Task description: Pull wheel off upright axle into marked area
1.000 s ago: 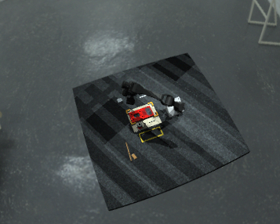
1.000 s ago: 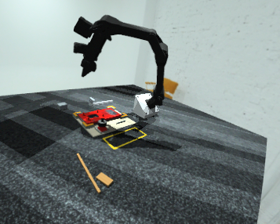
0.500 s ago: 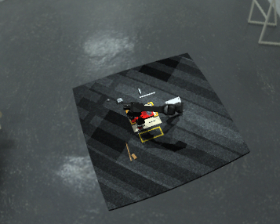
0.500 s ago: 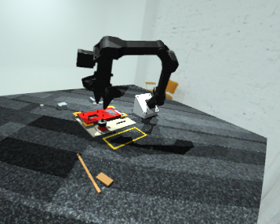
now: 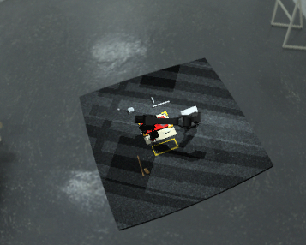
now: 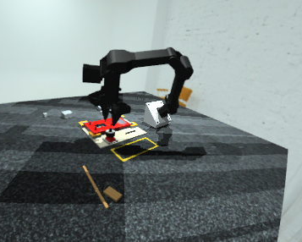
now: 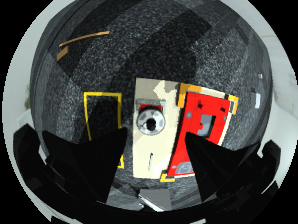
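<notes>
Right now my gripper tip is 1 cm to the right of the wheel and 5 cm above it. The rest, counted from my gripper tip: grey cube (5 cm ahead, 32 cm to the right, 7 cm below); then wooden stick (17 cm ahead, 18 cm to the left, 8 cm below).
</notes>
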